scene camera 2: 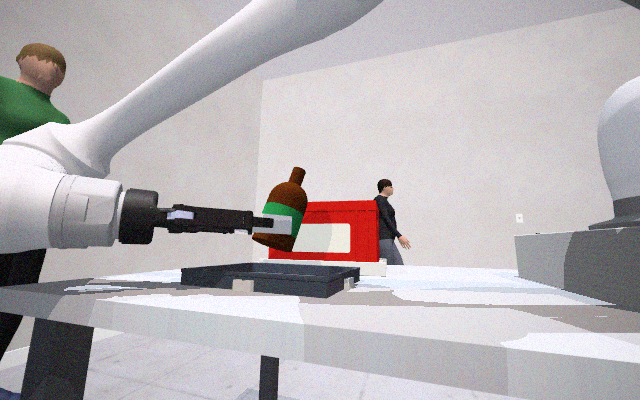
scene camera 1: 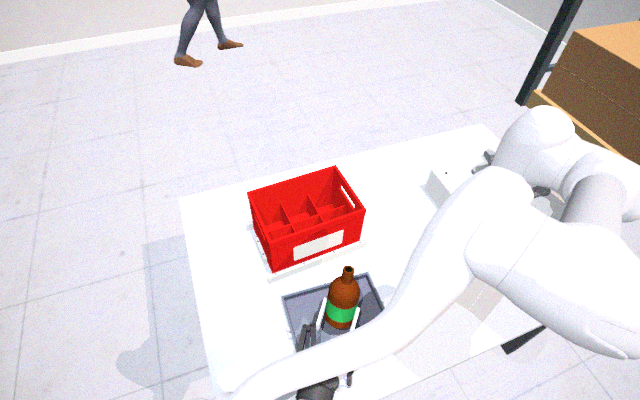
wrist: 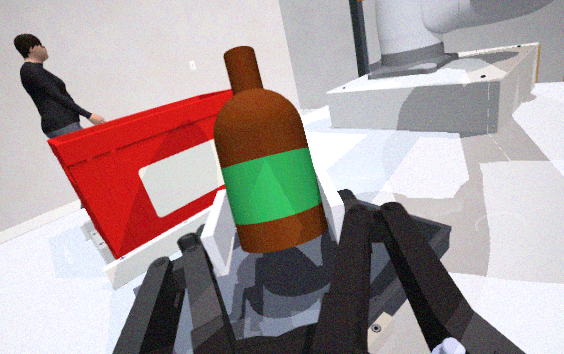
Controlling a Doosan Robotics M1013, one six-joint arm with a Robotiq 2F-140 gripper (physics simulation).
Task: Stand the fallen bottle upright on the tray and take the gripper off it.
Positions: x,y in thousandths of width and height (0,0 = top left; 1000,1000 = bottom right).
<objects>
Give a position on a brown bottle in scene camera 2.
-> At 451,496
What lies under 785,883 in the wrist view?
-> My gripper.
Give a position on a brown bottle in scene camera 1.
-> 537,739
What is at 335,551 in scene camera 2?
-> My gripper.
</objects>
